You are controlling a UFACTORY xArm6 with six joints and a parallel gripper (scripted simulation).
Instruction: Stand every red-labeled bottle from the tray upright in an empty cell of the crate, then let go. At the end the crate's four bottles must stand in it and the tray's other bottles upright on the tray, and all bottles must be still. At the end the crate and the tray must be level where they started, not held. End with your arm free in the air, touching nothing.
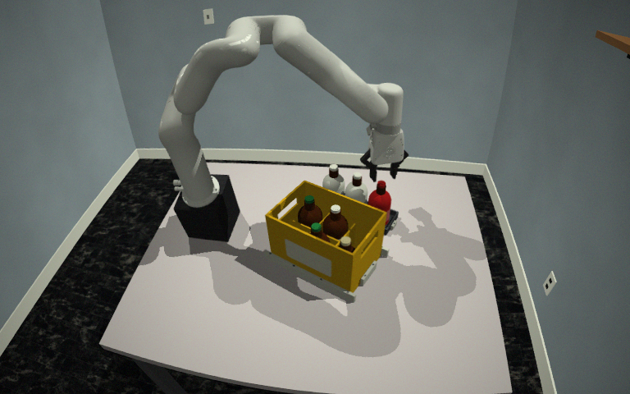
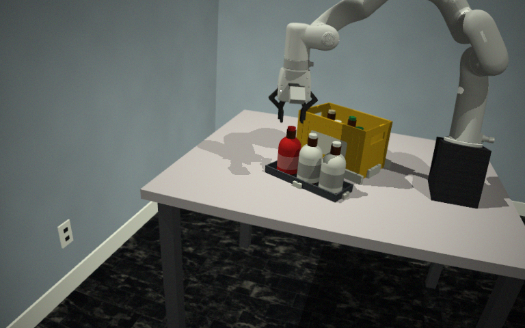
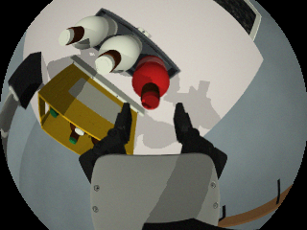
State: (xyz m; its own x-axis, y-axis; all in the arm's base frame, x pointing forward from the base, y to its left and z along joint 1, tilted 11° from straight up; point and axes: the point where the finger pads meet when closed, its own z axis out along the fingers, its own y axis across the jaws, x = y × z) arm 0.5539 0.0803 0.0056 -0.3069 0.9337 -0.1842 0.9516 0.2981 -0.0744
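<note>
The red-labeled bottle is 11 cm below my hand. Also, from my hand: crate: 16 cm behind, 17 cm to the right, 11 cm below.
</note>
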